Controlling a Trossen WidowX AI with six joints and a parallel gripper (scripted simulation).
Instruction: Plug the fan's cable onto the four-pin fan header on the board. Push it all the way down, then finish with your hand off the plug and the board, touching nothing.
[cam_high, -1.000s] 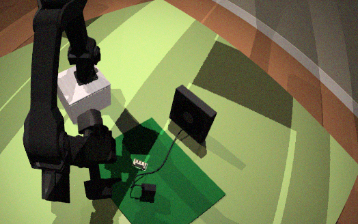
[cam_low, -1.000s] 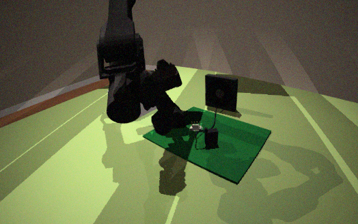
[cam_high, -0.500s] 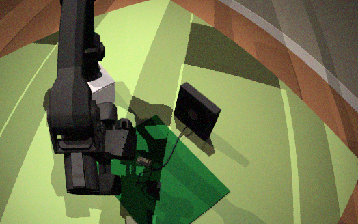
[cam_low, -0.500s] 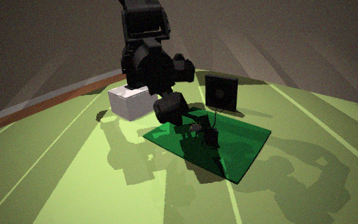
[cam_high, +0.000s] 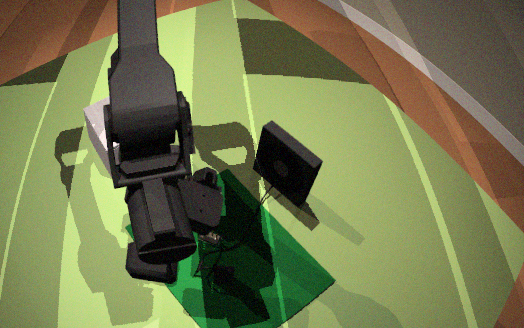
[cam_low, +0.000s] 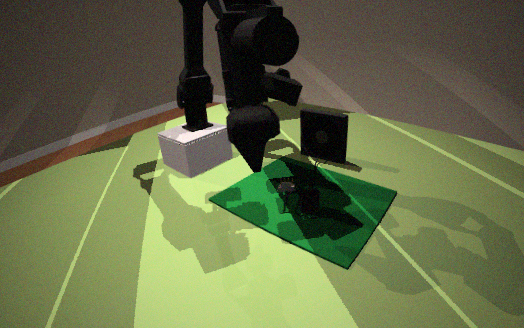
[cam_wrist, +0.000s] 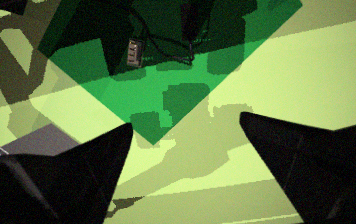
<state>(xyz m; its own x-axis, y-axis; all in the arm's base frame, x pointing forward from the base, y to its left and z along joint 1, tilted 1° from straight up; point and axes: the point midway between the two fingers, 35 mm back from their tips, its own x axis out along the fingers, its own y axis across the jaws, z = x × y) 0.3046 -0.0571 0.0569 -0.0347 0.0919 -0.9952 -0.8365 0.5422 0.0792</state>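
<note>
The dark fan plug lies 90 mm below my gripper tip, 70 mm to the left of it and 60 mm ahead of it. The rest, counted from my gripper tip: board (130 mm below, 100 mm to the left, 30 mm ahead); then black square fan (260 mm to the left, 60 mm behind, 50 mm below).
</note>
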